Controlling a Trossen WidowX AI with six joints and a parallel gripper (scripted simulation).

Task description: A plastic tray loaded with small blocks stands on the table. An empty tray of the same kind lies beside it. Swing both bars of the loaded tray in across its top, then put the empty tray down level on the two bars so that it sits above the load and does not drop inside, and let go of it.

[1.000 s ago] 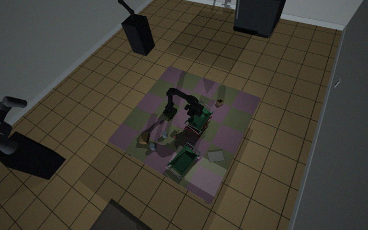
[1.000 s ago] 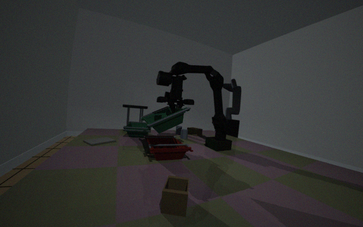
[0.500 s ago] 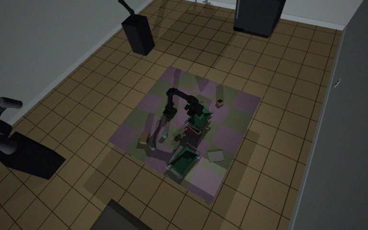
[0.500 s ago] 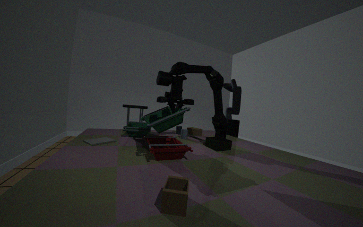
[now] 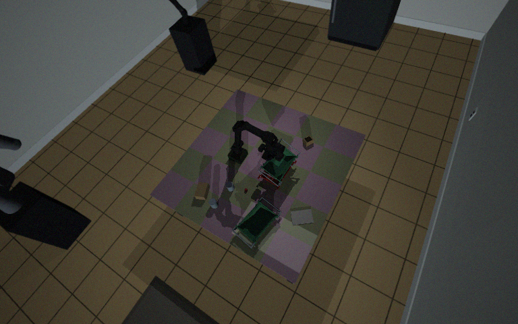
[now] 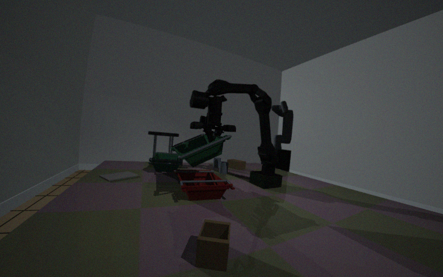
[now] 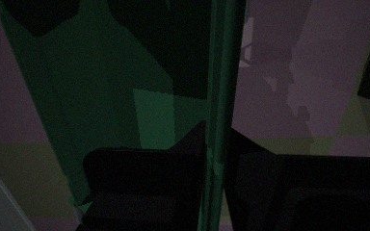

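Right now my gripper tip is 70 mm short of the green tray and 10 mm to the left of it. The rest, counted from my gripper tip: tan open box (360 mm to the left, 170 mm below, 150 mm ahead).
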